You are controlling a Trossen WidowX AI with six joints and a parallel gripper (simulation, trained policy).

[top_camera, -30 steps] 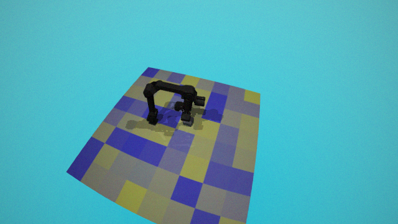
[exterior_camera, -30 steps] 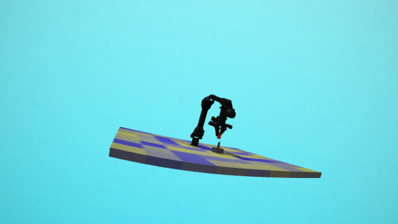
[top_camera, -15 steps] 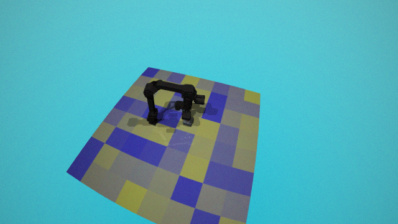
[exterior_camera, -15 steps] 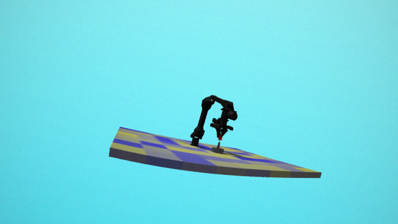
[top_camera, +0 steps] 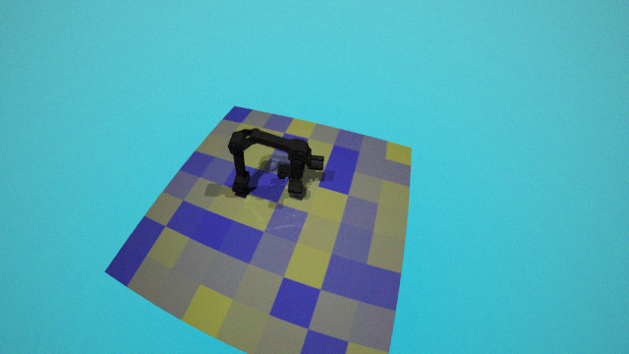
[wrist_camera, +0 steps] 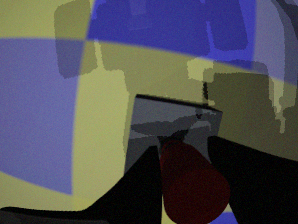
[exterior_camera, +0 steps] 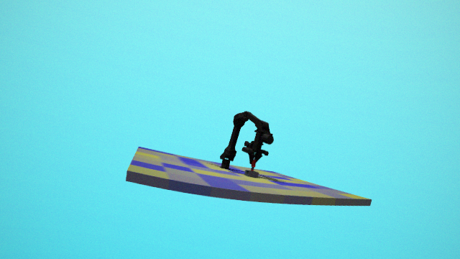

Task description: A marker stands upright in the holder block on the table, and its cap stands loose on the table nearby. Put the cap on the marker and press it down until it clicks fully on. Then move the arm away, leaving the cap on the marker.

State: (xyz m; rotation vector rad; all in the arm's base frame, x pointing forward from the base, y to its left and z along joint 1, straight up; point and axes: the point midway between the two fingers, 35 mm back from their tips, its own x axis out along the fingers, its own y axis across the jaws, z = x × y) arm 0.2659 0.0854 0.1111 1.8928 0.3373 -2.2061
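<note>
My gripper tip is now 1 cm short of the red cap and 1 cm below it. Round my gripper tip: grey holder block 2 cm ahead, 6 cm below.
</note>
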